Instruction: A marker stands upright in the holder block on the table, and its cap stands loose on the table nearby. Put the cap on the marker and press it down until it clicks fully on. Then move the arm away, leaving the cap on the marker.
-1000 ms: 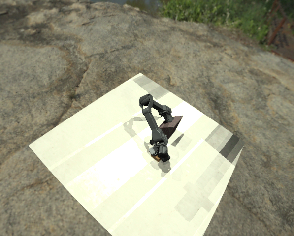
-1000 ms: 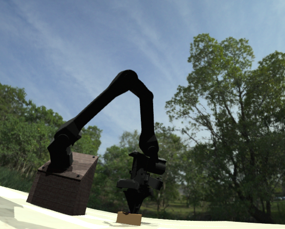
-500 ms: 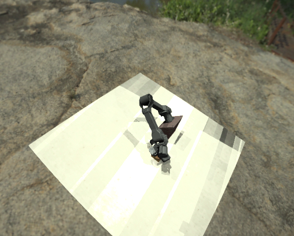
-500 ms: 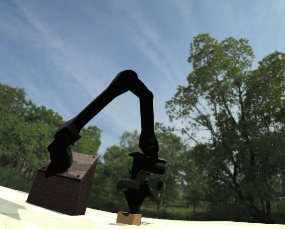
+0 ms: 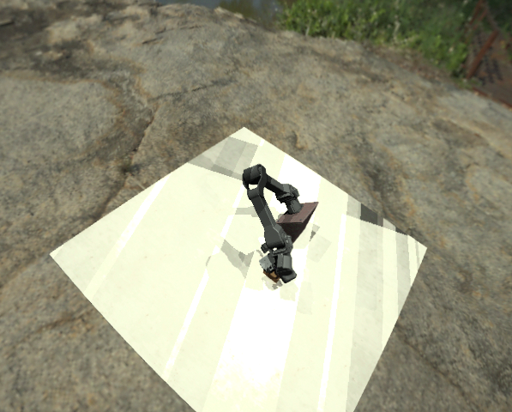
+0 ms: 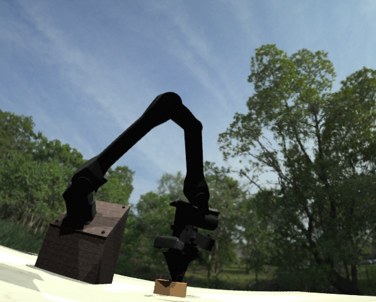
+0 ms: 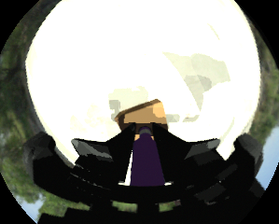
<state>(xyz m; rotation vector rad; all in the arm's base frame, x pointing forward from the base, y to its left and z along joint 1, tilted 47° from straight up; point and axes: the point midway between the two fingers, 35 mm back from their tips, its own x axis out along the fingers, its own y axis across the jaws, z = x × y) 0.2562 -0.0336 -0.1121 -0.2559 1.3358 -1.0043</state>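
Now: the purple cap 1 cm behind my gripper tip, 1 cm to the left of it and 5 cm above it. Round my gripper tip: tan holder block (1 cm behind, 2 cm below).
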